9 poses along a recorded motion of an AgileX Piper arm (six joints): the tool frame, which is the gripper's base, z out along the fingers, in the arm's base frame.
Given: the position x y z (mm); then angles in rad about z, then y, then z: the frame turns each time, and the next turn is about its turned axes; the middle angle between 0 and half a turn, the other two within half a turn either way.
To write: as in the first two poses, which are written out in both.
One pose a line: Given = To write
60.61, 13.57, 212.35, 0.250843, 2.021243, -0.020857 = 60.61, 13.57, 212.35, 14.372, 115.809, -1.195
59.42, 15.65, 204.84, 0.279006, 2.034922, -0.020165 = 59.42, 15.65, 204.84, 15.986, 116.592, -1.155
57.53, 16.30, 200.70, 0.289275, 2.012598, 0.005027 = 57.53, 16.30, 200.70, 16.574, 115.313, 0.288
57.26, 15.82, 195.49, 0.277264, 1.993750, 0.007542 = 57.26, 15.82, 195.49, 15.886, 114.233, 0.432
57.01, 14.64, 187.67, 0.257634, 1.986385, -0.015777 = 57.01, 14.64, 187.67, 14.761, 113.811, -0.904
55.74, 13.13, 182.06, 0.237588, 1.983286, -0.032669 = 55.74, 13.13, 182.06, 13.613, 113.634, -1.872
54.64, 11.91, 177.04, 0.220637, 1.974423, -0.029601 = 54.64, 11.91, 177.04, 12.642, 113.126, -1.696
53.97, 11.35, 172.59, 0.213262, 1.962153, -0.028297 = 53.97, 11.35, 172.59, 12.219, 112.423, -1.621
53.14, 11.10, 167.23, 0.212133, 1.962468, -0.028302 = 53.14, 11.10, 167.23, 12.154, 112.441, -1.622
